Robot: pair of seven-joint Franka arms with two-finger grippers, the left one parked.
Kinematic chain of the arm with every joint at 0, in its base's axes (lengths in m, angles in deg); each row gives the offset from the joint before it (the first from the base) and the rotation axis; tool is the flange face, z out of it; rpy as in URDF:
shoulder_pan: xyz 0 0 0.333 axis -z
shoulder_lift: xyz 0 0 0 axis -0.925 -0.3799 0
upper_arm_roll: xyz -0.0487 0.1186 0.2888 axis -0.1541 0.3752 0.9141
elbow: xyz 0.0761 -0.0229 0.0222 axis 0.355 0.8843 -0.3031
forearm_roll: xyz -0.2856 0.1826 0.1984 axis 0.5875 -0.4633 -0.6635
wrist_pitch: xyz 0 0 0 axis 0.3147 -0.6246 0.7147
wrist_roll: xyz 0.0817 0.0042 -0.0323 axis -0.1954 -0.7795 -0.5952
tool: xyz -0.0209 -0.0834 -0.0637 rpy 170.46 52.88 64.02
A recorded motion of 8 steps. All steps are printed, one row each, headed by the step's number.
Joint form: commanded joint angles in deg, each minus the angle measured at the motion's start. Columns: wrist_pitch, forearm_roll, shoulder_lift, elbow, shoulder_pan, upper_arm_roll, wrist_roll.
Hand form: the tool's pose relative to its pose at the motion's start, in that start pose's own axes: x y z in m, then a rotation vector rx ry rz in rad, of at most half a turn. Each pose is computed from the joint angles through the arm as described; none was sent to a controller.
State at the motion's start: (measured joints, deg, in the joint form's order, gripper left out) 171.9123 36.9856 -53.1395 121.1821 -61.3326 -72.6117 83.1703
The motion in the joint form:
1: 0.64 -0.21 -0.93 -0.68 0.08 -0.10 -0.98
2: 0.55 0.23 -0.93 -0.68 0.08 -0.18 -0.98
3: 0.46 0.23 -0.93 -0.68 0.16 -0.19 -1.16
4: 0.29 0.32 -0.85 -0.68 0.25 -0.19 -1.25
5: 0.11 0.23 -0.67 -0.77 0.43 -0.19 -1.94
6: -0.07 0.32 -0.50 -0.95 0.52 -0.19 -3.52
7: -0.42 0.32 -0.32 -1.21 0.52 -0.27 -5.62
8: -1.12 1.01 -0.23 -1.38 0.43 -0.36 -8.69
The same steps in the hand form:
1: 0.0035 -0.0017 0.0040 0.0004 0.0095 -0.0152
2: 0.0040 -0.0006 0.0040 -0.0066 0.0116 -0.0181
3: 0.0044 0.0003 0.0042 -0.0075 0.0103 -0.0197
4: 0.0048 0.0015 0.0036 -0.0090 0.0091 -0.0204
5: 0.0061 0.0031 0.0011 -0.0061 0.0088 -0.0286
6: 0.0070 0.0036 -0.0019 -0.0049 0.0109 -0.0558
7: 0.0076 0.0037 -0.0056 -0.0034 0.0116 -0.0919
8: 0.0071 0.0041 -0.0070 -0.0160 0.0085 -0.1523

